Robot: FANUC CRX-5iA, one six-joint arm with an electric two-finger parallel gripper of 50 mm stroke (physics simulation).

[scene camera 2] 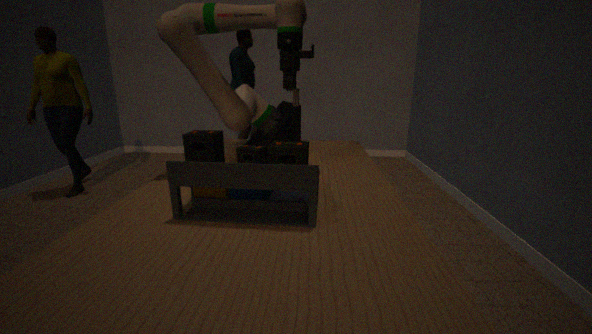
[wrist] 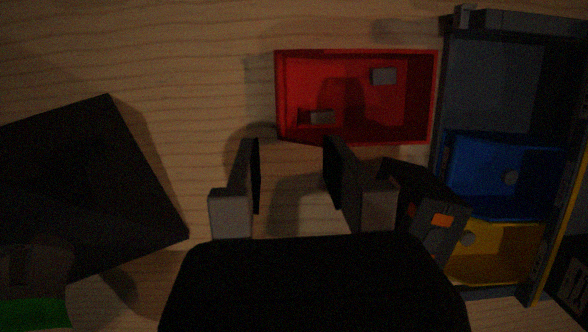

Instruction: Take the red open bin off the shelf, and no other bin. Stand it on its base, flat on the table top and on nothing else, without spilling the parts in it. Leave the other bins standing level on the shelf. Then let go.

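Frame: origin at the arm's base, x right, y back, z down, level; centimetres.
Seen in the pictures: gripper, fingertip midpoint: (scene camera 2: pixel 295 105) (wrist: pixel 291 158); arm's base, link origin: (scene camera 2: pixel 272 124) (wrist: pixel 1 256).
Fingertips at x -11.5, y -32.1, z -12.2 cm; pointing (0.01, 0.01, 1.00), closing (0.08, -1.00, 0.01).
Offsets run from my fingertips to a thing's top centre. "spot": to the spot under its first point.
The red open bin {dx +0.8, dy -7.8, dz +18.7 cm} (wrist: pixel 350 100) stands upright, apparently flat on the table top, with its right end close against the shelf (wrist: pixel 520 21) (scene camera 2: pixel 242 174). Whether they touch is unclear. Two small grey parts, one {dx -0.7, dy -12.7, dz +24.4 cm} (wrist: pixel 384 76) near the far right and one {dx +3.6, dy -4.7, dz +23.9 cm} (wrist: pixel 323 117) near the front left, lie inside it. The bin does not show in the scene view. My gripper (wrist: pixel 291 158) (scene camera 2: pixel 296 98) is open and empty, above and apart from the bin, its fingers below the bin's near left edge in the wrist view. The blue bin {dx +13.2, dy -29.0, dz +18.1 cm} (wrist: pixel 480 175) (scene camera 2: pixel 250 194) and yellow bin {dx +23.8, dy -28.0, dz +18.1 cm} (wrist: pixel 500 265) (scene camera 2: pixel 210 192) sit on the shelf.
Dark boxes with orange marks {spot: dx +23.7, dy -41.2, dz +7.0 cm} (scene camera 2: pixel 204 146) {dx +15.5, dy -14.4, dz +13.0 cm} (scene camera 2: pixel 251 154) {dx +2.0, dy -40.2, dz +6.3 cm} (scene camera 2: pixel 290 152) show above the shelf's top edge. One dark orange-marked box {spot: dx +13.2, dy -15.2, dz +13.0 cm} (wrist: pixel 442 220) is beside the yellow bin. A large black square block (wrist: pixel 100 175) is at the left. Two people stand behind the table.
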